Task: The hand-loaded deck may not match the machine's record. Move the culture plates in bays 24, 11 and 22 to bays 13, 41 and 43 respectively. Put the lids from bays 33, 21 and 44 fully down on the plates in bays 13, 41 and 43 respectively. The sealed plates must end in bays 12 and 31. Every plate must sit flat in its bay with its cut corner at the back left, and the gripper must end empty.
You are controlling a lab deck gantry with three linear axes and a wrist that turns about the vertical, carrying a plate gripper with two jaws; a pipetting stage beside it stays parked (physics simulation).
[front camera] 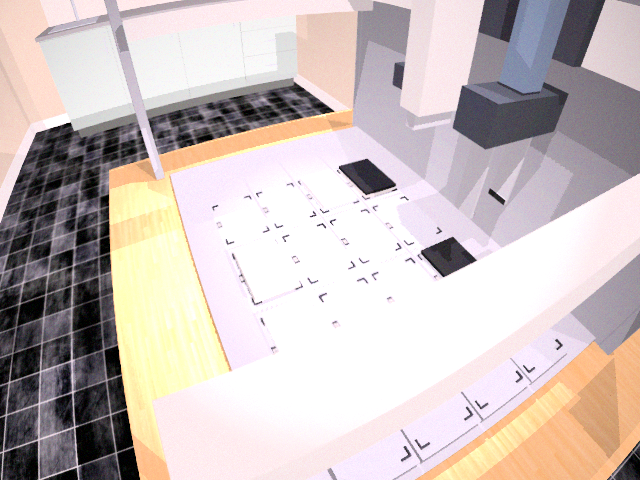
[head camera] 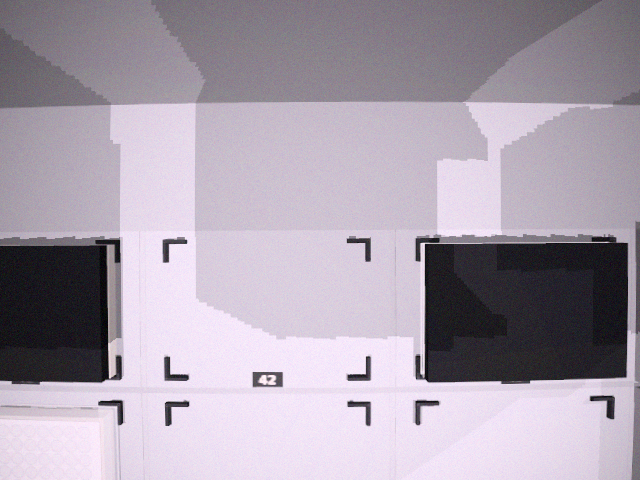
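Seen in the pictures: gripper, fingertip midpoint: [front camera: 481, 204]; robot's base at its link origin: [front camera: 213, 207].
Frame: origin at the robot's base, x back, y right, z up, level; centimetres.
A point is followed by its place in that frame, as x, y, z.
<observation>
A black lid [front camera: 367, 175] {-6.8, -36.3, 1.6} [head camera: 49, 310] {-9.5, -36.6, 1.7} lies flat on a plate with a pale side wall in bay 41. Another black lid [front camera: 448, 256] {-36.7, -36.0, 1.6} [head camera: 524, 310] {-38.8, -36.5, 1.7} lies on a plate in bay 43, whose pale left edge shows in the head view. A white plate [front camera: 330, 188] {-7.4, -25.9, 1.4} [head camera: 49, 446] {-9.0, -27.9, 1.4} sits in bay 31, partly cut off in the head view. A white plate [front camera: 266, 273] {-24.8, -3.9, 1.4} sits in bay 12. Bay 13 is washed out by glare, so its contents are unclear. My gripper [front camera: 471, 198] {-39.2, -36.4, 16.0} is open and empty, raised high at the back right; its jaws do not show in the head view.
The parked pale pipetting stage [front camera: 439, 62] hangs left of the gripper's dark head. A broad white beam [front camera: 392, 346] {-62.0, 1.7, 40.0} crosses the front and hides part of the deck. A grey post [front camera: 136, 103] {20.7, 10.7, 21.0} stands at the back left. Bay 42 lies between the two black lids.
</observation>
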